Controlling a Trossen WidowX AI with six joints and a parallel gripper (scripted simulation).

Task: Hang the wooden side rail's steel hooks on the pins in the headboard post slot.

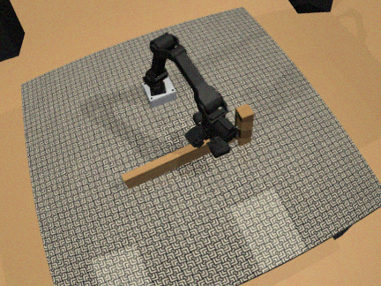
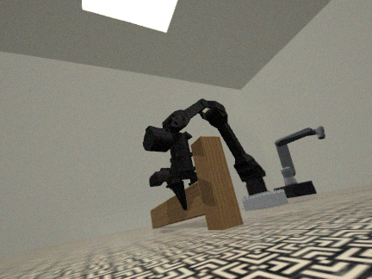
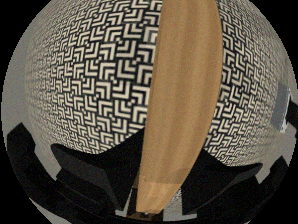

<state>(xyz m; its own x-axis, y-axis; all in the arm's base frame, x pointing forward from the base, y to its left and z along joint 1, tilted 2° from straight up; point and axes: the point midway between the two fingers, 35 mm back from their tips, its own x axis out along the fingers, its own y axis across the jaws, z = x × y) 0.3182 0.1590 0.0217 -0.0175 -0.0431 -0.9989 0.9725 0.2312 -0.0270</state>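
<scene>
The headboard post lies 30 mm behind my gripper tip, 130 mm to the left of it and 40 mm above it.
</scene>
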